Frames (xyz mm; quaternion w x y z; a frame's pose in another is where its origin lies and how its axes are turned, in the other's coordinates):
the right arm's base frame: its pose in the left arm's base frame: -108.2 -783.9 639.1 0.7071 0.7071 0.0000 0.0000
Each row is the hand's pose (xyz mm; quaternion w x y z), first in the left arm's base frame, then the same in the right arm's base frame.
Working: the left arm's base frame: its pose in the right arm's base frame: 108.2 -639.1 -783.9 0.7071 -0.7071 0.0000 0.0000

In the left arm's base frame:
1: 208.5 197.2 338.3 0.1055 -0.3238 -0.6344 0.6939
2: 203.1 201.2 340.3 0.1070 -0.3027 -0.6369 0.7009
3: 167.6 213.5 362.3 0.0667 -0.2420 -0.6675 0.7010
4: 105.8 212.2 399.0 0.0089 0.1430 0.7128 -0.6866
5: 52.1 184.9 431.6 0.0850 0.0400 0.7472 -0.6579
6: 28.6 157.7 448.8 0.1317 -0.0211 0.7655 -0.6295
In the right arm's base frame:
1: 316.7 -300.8 -981.1 0.1544 0.3036 -0.0421 -0.9393
2: 311.3 -298.8 -985.1 0.1384 0.2897 -0.0453 -0.9460
3: 275.8 -276.8 -997.4 0.1240 0.2183 -0.0237 -0.9677
4: 214.0 -240.1 -996.1 0.1074 0.0948 0.0185 -0.9895
5: 160.3 -207.5 -968.8 0.0884 -0.0318 0.0631 -0.9936
6: 136.8 -190.3 -941.6 0.0782 -0.1080 0.0962 -0.9864

